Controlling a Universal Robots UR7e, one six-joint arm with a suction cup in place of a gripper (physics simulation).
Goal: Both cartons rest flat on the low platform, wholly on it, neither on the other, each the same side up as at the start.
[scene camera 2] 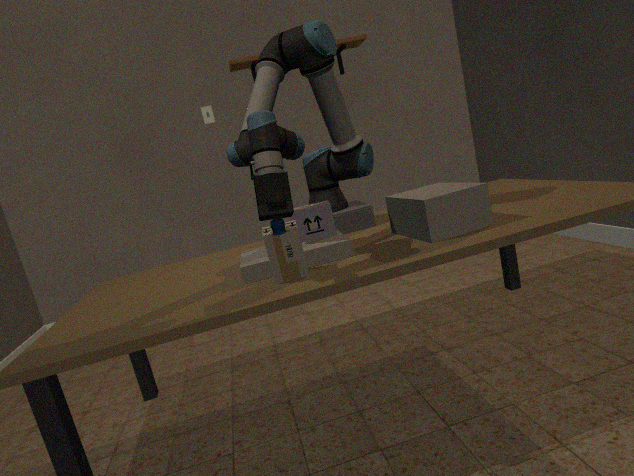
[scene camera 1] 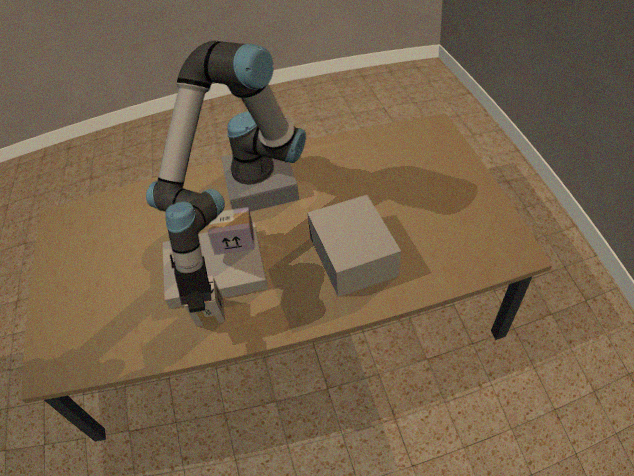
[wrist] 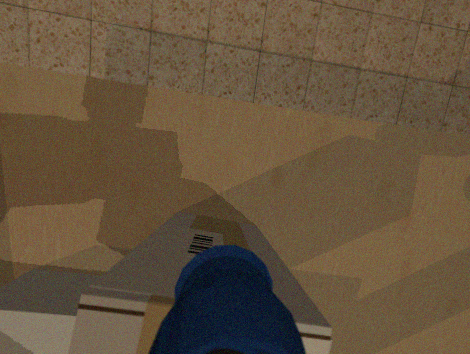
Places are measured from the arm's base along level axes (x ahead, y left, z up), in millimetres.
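Where they show: hand, tool point: (scene camera 2: 279, 235) (wrist: 235, 265); arm's base, link origin: (scene camera 1: 252, 169).
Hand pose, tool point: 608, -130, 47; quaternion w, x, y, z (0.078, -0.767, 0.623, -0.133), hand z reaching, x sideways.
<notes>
Things, the pixels of their top centre, and the offset from my tool point, as dx, dy, dz.
- white carton with a tan tape band, top centre: (scene camera 2: 278, 225) (scene camera 1: 198, 287) -64, -3, +16
- low platform, top centre: (scene camera 2: 292, 246) (scene camera 1: 210, 259) -240, +0, -80
- lilac carton with two up arrows, top centre: (scene camera 1: 228, 220) (scene camera 2: 308, 206) -308, +73, +20
- large grey box, top centre: (scene camera 1: 352, 231) (scene camera 2: 432, 190) -244, +447, -8
A white carton with a tan tape band (scene camera 1: 207, 320) (scene camera 2: 290, 258) (wrist: 112, 320) stands upright on the table, close against the front side of the low platform (scene camera 1: 233, 276) (scene camera 2: 327, 252) (wrist: 37, 327). My blue suction cup (scene camera 2: 278, 226) (wrist: 225, 300) is down on this carton's top face and holds it; in scene camera 1 the cup is hidden behind the black tool body. A lilac carton with two up arrows (scene camera 1: 231, 241) (scene camera 2: 321, 233) rests flat on the platform's back right part, arrows pointing up. It does not show in the wrist view.
A large grey box (scene camera 1: 353, 235) (scene camera 2: 455, 210) stands on the table right of the platform. The arm's grey base block (scene camera 1: 263, 195) (scene camera 2: 353, 217) is behind the platform. The table's front edge (scene camera 1: 286, 345) runs a short way in front of the white carton.
</notes>
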